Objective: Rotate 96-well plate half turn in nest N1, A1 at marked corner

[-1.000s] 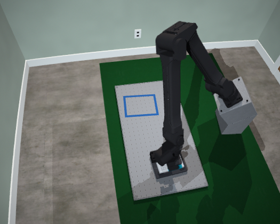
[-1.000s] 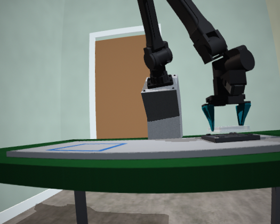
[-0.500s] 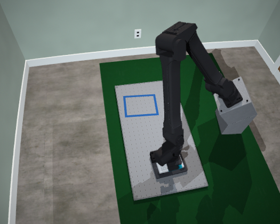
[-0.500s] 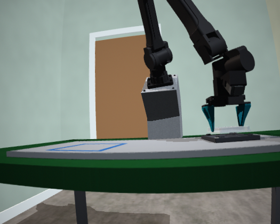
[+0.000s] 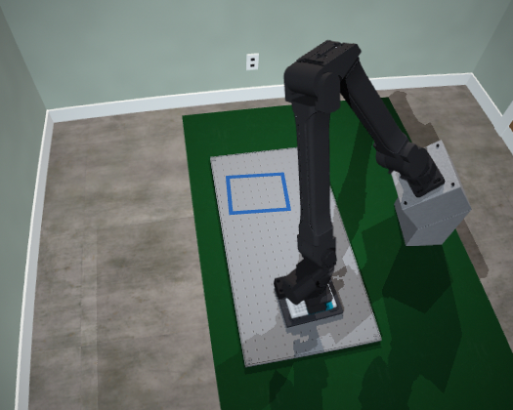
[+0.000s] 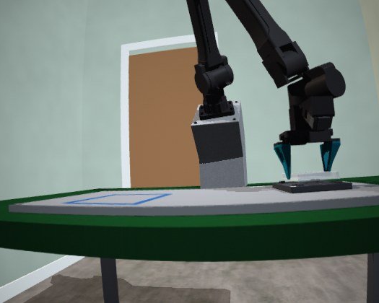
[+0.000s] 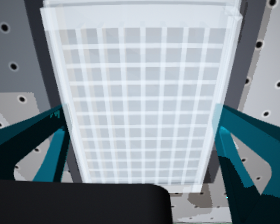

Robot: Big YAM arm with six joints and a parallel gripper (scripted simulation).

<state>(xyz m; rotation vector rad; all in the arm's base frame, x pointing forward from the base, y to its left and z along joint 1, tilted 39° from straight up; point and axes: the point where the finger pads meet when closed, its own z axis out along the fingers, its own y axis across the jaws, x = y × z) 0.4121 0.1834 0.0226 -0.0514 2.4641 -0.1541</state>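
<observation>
My gripper is now 10 mm above the 96-well plate. The rest, counted from my hand: plate nest N1: 20 mm below; then A1 label: 70 mm ahead, 60 mm to the right, 20 mm below.
</observation>
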